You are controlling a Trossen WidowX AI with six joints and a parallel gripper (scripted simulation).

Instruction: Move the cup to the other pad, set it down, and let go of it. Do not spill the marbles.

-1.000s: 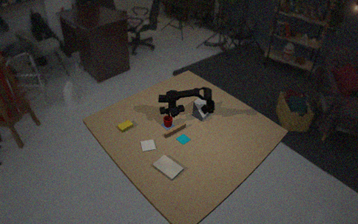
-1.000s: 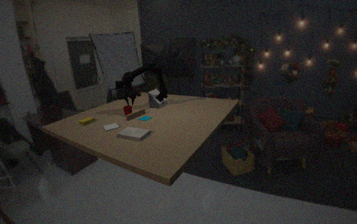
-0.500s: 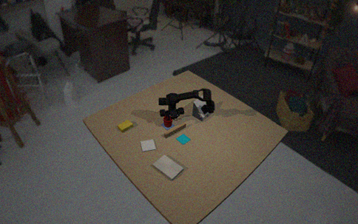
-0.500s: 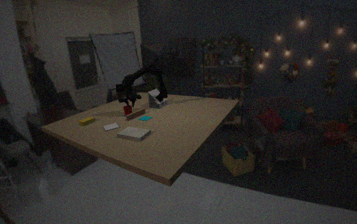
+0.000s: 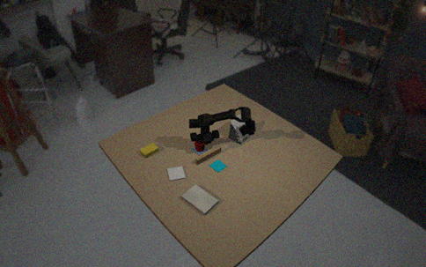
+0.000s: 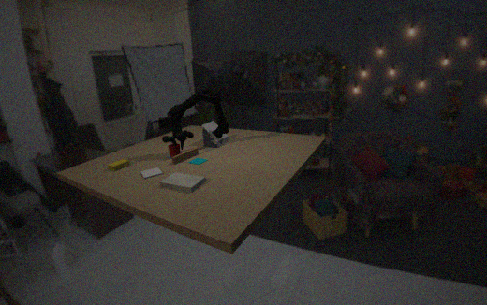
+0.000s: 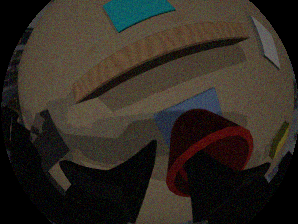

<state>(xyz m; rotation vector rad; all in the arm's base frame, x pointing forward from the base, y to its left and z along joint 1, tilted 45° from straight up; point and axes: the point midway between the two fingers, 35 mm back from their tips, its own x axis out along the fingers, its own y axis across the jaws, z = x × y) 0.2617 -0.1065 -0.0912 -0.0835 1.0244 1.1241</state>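
The cyan pad is 70 mm ahead of my gripper tip, 170 mm to the left of it and 40 mm below it. Also, from my gripper tip: white card: 300 mm ahead, 10 mm to the left, 30 mm below; then wooden bar: 50 mm ahead, 70 mm to the left, 20 mm below; then red cup: 30 mm ahead, 20 mm to the right.
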